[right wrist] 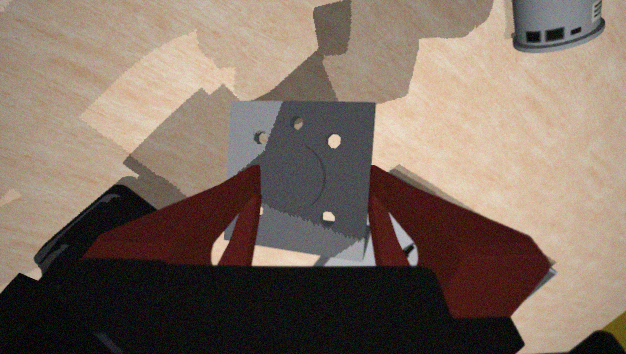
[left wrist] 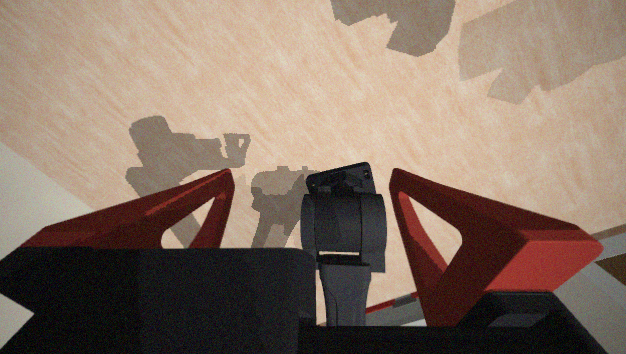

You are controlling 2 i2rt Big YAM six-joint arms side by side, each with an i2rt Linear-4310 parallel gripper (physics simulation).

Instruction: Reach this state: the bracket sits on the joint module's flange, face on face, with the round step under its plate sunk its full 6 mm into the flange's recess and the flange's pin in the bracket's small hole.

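My right gripper is shut on the bracket. The bracket is a flat grey plate with several holes and a faint round outline, held between the red fingers above the table. Shadow covers much of its face. A grey cylindrical body with dark ports, possibly the joint module, shows in part at the top right of the right wrist view, apart from the bracket. No flange recess or pin can be made out. My left gripper is open and empty, its red fingers wide apart above the table.
A dark arm part shows beyond and between the left fingers. A glossy black object lies left of the right gripper. A pale grey object shows partly behind the bracket and right finger. A grey, red-edged strip shows low in the left wrist view.
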